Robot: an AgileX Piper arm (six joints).
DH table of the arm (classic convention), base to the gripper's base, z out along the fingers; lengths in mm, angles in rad. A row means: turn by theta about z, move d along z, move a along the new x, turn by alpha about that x. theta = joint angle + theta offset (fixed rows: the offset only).
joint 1: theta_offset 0  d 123  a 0  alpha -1.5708
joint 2: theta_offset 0.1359  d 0  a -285.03  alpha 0
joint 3: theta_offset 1.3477  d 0  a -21.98  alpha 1.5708
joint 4: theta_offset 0  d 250.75  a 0  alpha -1.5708
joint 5: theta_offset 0  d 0  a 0  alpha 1.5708
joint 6: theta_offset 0  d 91  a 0  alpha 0
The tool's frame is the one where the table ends.
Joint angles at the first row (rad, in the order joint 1, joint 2, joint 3, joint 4, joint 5, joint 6):
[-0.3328, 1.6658, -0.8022, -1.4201, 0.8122, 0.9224]
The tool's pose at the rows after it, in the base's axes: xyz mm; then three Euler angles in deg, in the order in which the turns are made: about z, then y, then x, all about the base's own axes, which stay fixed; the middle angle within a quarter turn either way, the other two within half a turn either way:
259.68 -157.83 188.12 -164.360 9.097 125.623
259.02 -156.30 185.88 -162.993 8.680 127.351
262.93 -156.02 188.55 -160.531 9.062 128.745
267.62 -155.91 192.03 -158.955 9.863 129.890
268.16 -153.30 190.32 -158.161 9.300 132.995
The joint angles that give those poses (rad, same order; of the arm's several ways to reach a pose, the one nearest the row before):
[-0.3328, 1.6658, -0.8023, -1.4000, 0.8000, 0.9223]
[-0.3328, 1.6658, -0.8022, -1.3604, 0.7881, 0.9231]
[-0.3328, 1.6658, -0.8244, -1.3160, 0.7741, 0.9231]
[-0.3328, 1.6658, -0.8481, -1.2790, 0.7581, 0.9114]
[-0.3328, 1.6658, -0.8582, -1.1935, 0.7437, 0.8653]

